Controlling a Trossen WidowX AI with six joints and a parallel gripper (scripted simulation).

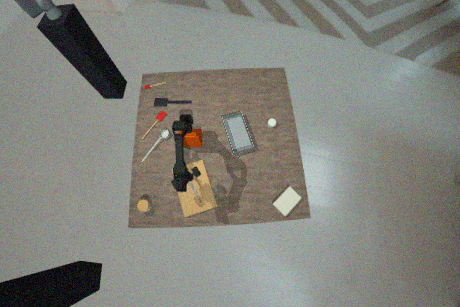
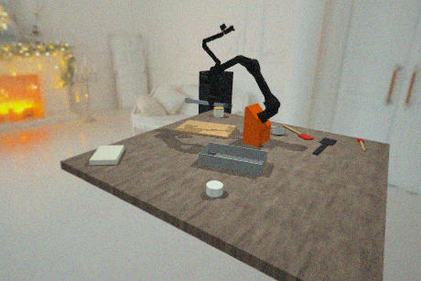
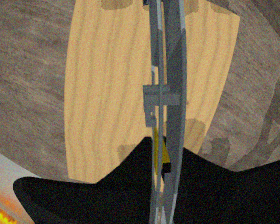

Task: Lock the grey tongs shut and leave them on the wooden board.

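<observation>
My gripper tip is 14 cm above the wooden board, 3 cm to the left of it and 1 cm short of it. Also, from my gripper tip: red spatula: 48 cm to the left, 33 cm behind, 14 cm below; round pot: 32 cm behind, 17 cm to the right, 11 cm below; grey roasting tin: 39 cm to the left, 32 cm ahead, 12 cm below.
</observation>
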